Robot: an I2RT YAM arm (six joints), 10 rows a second.
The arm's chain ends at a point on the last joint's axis. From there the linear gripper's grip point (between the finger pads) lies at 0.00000 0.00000 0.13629 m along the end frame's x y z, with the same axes.
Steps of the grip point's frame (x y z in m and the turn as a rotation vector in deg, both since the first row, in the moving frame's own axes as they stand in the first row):
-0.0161, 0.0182, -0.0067, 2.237, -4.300, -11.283
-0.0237, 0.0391, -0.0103, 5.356, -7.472, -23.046
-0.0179, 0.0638, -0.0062, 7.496, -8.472, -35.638
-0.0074, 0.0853, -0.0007, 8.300, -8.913, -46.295
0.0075, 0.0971, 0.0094, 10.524, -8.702, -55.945
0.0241, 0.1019, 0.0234, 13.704, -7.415, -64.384
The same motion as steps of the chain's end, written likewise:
-0.0054, 0.0225, -0.0062, 2.237, -4.300, -11.283
-0.0040, 0.0479, -0.0086, 5.356, -7.472, -23.046
0.0062, 0.0743, -0.0036, 7.496, -8.472, -35.638
0.0189, 0.0947, 0.0022, 8.300, -8.913, -46.295
0.0361, 0.1088, 0.0130, 10.524, -8.702, -55.945
0.0544, 0.1189, 0.0279, 13.704, -7.415, -64.384

